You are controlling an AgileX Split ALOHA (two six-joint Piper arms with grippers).
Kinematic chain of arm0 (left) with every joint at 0, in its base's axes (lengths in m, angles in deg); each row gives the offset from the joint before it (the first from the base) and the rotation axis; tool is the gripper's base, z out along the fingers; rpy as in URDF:
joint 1: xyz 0 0 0.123 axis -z
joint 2: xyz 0 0 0 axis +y
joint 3: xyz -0.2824 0 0.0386 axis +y
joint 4: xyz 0.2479 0 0.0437 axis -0.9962 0 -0.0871
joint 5: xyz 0 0 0 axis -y
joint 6: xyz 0.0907 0 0.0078 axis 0.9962 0 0.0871
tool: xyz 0 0 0 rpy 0 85 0
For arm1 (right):
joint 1: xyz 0 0 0.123 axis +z
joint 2: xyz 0 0 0 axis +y
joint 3: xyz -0.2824 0 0.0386 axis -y
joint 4: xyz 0.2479 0 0.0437 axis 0.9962 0 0.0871
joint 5: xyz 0 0 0 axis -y
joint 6: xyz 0.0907 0 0.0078 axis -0.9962 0 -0.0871
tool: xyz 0 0 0 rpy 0 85 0
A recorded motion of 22 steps. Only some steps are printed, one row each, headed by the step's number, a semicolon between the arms.
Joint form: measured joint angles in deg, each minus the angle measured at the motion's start. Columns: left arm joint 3, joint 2, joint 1, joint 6, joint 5, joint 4; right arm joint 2, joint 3, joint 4, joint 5, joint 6, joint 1.
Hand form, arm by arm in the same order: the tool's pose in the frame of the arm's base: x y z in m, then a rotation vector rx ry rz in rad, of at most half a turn. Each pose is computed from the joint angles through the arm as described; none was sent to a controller.
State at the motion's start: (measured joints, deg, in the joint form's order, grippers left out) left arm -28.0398 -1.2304 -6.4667 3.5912 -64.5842 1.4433; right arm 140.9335 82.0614 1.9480 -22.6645 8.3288 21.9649
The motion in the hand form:
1: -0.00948 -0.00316 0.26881 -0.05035 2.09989 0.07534; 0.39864 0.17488 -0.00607 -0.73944 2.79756 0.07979
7: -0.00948 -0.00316 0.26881 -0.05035 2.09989 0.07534; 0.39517 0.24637 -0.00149 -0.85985 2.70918 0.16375
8: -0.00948 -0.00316 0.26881 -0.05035 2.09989 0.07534; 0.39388 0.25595 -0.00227 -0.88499 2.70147 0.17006
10: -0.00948 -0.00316 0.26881 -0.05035 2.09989 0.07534; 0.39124 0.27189 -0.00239 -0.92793 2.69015 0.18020
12: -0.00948 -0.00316 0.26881 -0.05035 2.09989 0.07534; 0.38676 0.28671 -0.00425 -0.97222 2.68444 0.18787
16: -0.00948 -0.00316 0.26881 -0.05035 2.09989 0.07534; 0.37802 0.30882 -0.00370 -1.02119 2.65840 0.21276
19: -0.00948 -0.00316 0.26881 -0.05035 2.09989 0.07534; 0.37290 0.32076 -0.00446 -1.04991 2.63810 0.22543
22: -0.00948 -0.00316 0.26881 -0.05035 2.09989 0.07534; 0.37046 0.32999 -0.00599 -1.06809 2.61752 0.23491
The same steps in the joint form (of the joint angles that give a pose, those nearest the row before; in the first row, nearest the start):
1: 0.00 0.00 0.00 0.00 0.00 0.00; 0.37 1.17 0.57 0.18 0.00 1.52
7: 0.00 0.00 0.00 0.00 0.00 0.00; 3.60 9.89 3.51 -1.88 0.00 9.53
8: 0.00 0.00 0.00 0.00 0.00 0.00; 4.35 11.41 3.56 -2.61 0.00 10.59
10: 0.00 0.00 0.00 0.00 0.00 0.00; 5.48 14.03 3.63 -4.16 0.00 12.35
12: 0.00 0.00 0.00 0.00 0.00 0.00; 6.68 16.33 3.69 -5.70 0.00 14.08
16: 0.00 0.00 0.00 0.00 0.00 0.00; 7.65 18.65 4.36 -6.39 0.06 16.71
19: 0.00 0.00 0.00 0.00 0.00 0.00; 8.32 19.88 4.62 -6.36 0.19 18.15
22: 0.00 0.00 0.00 0.00 0.00 0.00; 9.16 21.27 4.68 -6.12 0.23 19.14

